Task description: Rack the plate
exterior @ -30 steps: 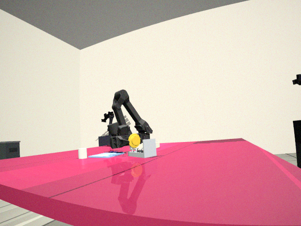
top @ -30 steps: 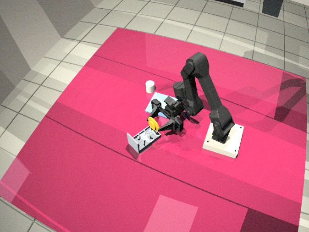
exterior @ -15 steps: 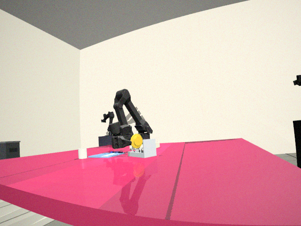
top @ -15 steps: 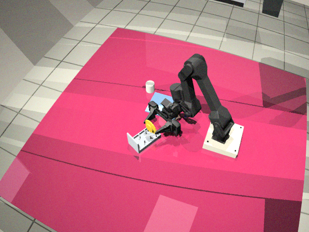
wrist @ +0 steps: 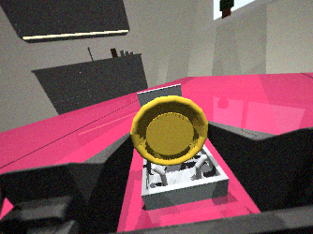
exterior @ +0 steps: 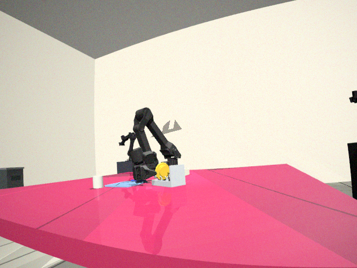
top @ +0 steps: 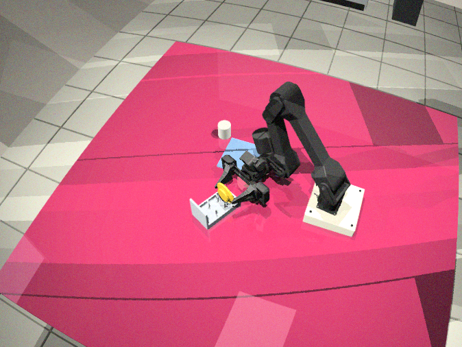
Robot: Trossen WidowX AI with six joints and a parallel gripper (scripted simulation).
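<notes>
Now: gripper tip 10 mm to the left of the yellow plate. From my gripper tip the other things lie so: blue spoon (220 mm to the right, 90 mm behind, 50 mm below); light blue mat (190 mm to the right, 50 mm below, 20 mm ahead); grey dish rack (30 mm below, 20 mm to the left, 10 mm ahead).
</notes>
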